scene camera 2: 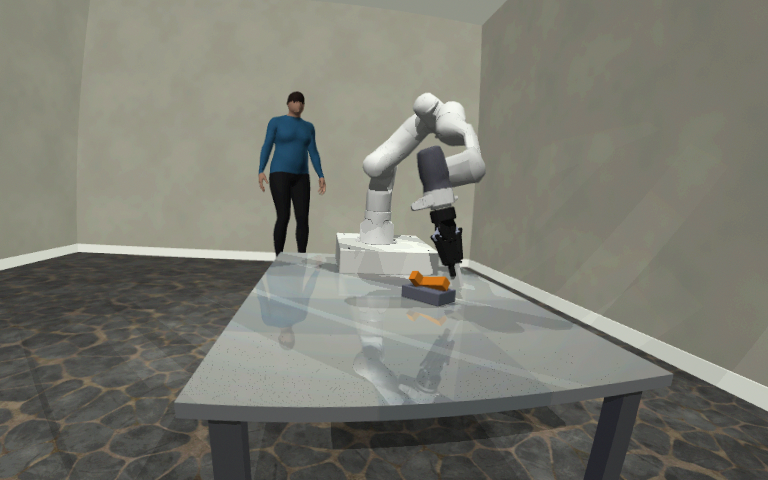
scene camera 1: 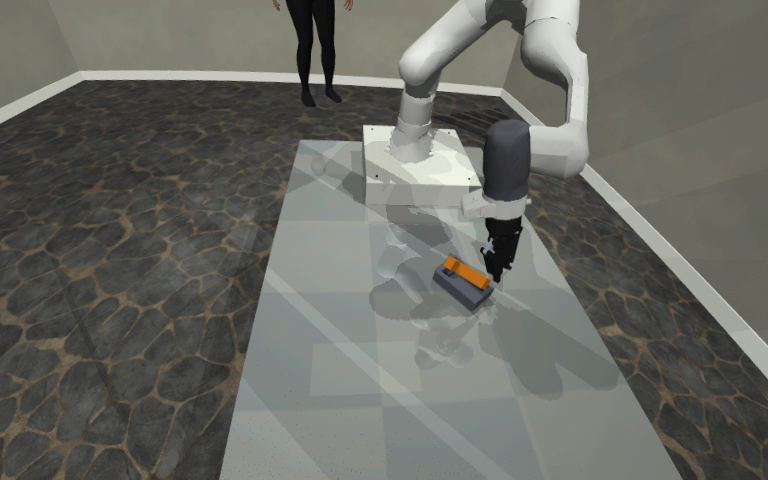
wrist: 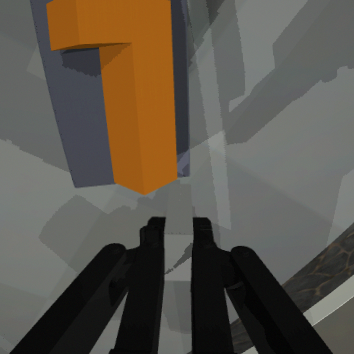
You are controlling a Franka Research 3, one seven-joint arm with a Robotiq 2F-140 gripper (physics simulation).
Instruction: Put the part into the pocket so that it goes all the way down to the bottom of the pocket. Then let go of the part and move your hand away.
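The orange L-shaped part (scene camera 1: 467,273) (scene camera 2: 432,281) (wrist: 145,100) lies on top of the dark grey-blue block (scene camera 1: 457,292) (scene camera 2: 423,293) (wrist: 82,125), standing proud of its top face. It looks rolled onto an edge, and its short arm sticks up to one side in the second scene view. The pocket is mostly hidden under the part. My gripper (scene camera 1: 496,279) (scene camera 2: 453,275) (wrist: 179,201) is shut with nothing held. Its fingertips are just off the block's right end in the scene views, apart from the part. In the wrist view the part's long arm ends ahead of the fingertips, slightly left.
The block stands on the glossy grey table (scene camera 1: 339,441) (scene camera 2: 317,379). The white robot base (scene camera 1: 421,195) (scene camera 2: 385,262) stands at the table's far end, behind the block. A person (scene camera 1: 305,45) (scene camera 2: 291,147) stands on the floor beyond the table.
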